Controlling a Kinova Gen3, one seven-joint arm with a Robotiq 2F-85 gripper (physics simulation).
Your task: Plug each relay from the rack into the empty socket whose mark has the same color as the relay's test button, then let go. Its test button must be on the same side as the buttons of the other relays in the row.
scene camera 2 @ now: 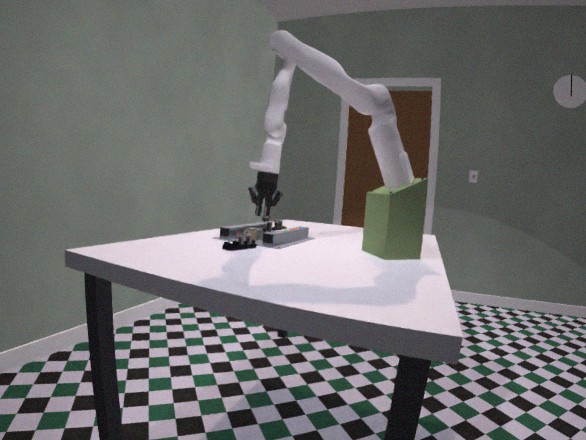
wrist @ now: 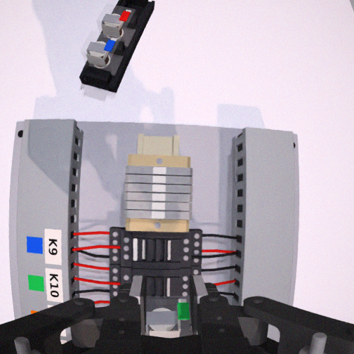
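Where they show: gripper, between the fingertips: [scene camera 2: 261, 216]; arm's base, origin of its link: [scene camera 2: 399, 184].
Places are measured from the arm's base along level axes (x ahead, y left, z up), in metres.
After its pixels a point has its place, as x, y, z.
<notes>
My gripper [scene camera 2: 265, 215] {0.443, 0.155, -0.149} [wrist: 167, 290] is shut on a clear relay [wrist: 162, 320], whose green test button is on its right in the wrist view. It holds the relay low over the socket row, overlapping the near edge of the K10 socket [wrist: 156, 286]; the exact height cannot be told. The K9 socket [wrist: 156, 250] looks empty. A blue mark [wrist: 34, 245] is beside K9, a green mark [wrist: 36, 283] beside K10, and part of an orange mark shows below. The black rack [scene camera 2: 239, 246] {0.339, 0.364, -0.222} [wrist: 131, 55] holds a red-button relay [wrist: 113, 25] and a blue-button relay [wrist: 98, 54]. My gripper hides the nearer sockets.
Grey wire ducts [wrist: 50, 175] [wrist: 270, 200] flank the row, with red and black wires running to the sockets. A grey terminal block [wrist: 158, 192] with beige ends stands beyond K9. The green robot base [scene camera 2: 392, 225] {-0.023, 0.098, -0.128} stands on the table [scene camera 2: 200, 270] {0.213, 0.606, -0.232}.
</notes>
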